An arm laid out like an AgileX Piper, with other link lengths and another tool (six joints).
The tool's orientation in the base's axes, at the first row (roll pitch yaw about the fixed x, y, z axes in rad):
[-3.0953 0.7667 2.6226]
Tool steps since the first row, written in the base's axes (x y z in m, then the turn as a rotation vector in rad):
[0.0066 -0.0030 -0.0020 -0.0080 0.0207 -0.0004]
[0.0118 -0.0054 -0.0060 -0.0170 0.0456 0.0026]
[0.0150 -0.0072 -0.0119 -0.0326 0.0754 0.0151]
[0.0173 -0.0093 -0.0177 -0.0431 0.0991 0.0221]
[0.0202 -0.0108 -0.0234 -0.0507 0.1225 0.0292]
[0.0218 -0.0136 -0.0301 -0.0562 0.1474 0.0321]
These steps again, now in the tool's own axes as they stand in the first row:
[-0.0038 0.0010 0.0064 0.0127 0.0135 -0.0123]
[-0.0051 0.0018 0.0132 0.0251 0.0298 -0.0292]
[-0.0037 0.0021 0.0200 0.0368 0.0466 -0.0587]
[-0.0019 0.0017 0.0263 0.0470 0.0611 -0.0789]
[-0.0003 0.0022 0.0327 0.0552 0.0768 -0.0974]
[0.0024 0.0008 0.0395 0.0655 0.0950 -0.1122]

